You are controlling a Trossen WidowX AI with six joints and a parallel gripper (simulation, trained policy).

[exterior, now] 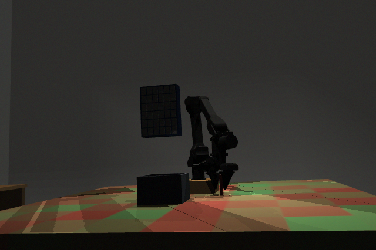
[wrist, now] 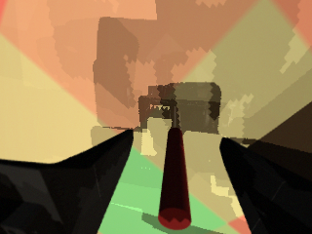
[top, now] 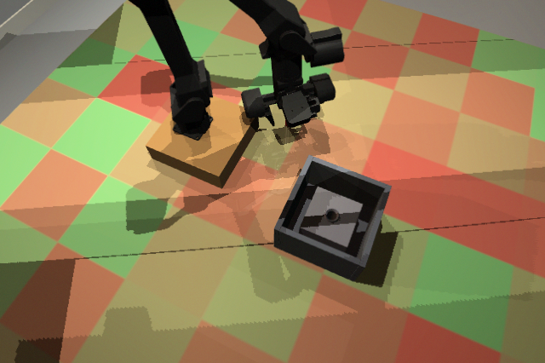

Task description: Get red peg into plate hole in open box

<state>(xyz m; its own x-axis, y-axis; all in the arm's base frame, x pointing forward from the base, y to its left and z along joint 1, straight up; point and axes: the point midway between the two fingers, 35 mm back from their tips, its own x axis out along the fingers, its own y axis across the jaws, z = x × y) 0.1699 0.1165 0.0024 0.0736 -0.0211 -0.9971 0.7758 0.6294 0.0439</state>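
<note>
Right now my gripper tip is 10 mm to the right of the red peg and 20 mm below it. From my gripper tip the other things lie so: dark box: 170 mm ahead, 190 mm to the right; then grey plate: 170 mm ahead, 190 mm to the right, 20 mm above.
</note>
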